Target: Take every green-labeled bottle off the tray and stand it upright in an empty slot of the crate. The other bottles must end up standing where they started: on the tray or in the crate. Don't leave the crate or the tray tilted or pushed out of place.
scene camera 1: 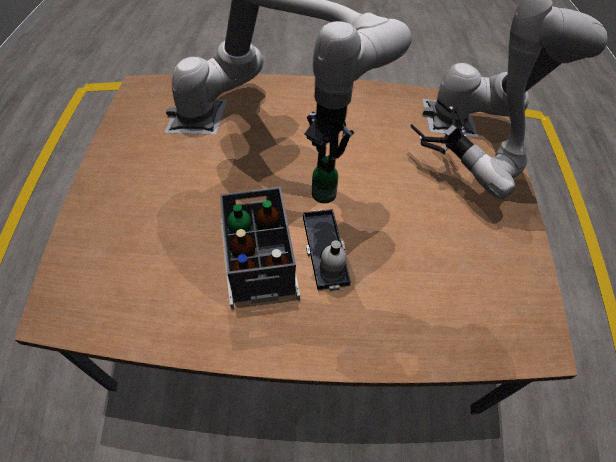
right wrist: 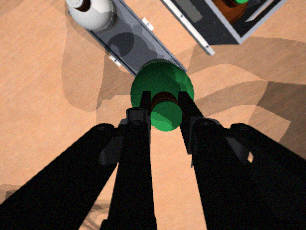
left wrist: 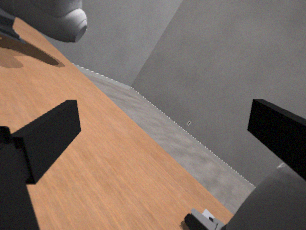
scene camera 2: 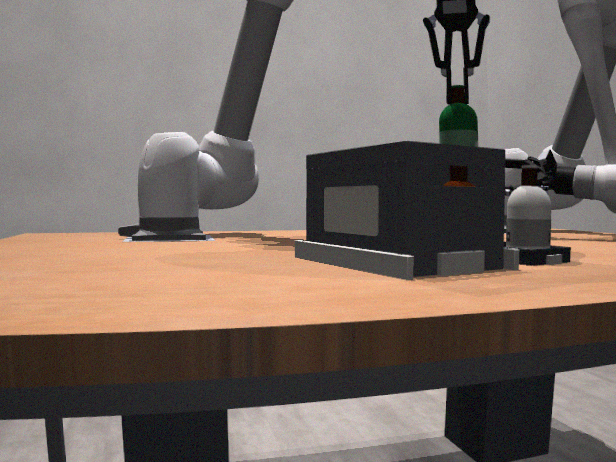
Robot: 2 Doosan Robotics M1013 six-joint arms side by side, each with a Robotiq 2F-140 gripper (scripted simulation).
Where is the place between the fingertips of the left gripper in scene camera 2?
495,175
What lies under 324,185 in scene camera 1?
A green bottle.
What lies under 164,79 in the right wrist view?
A green bottle.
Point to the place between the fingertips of the right gripper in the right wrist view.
164,104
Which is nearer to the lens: the green bottle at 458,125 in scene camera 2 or the crate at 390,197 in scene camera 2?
The crate.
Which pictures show the right gripper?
Scene camera 1, the right wrist view and scene camera 2 only.
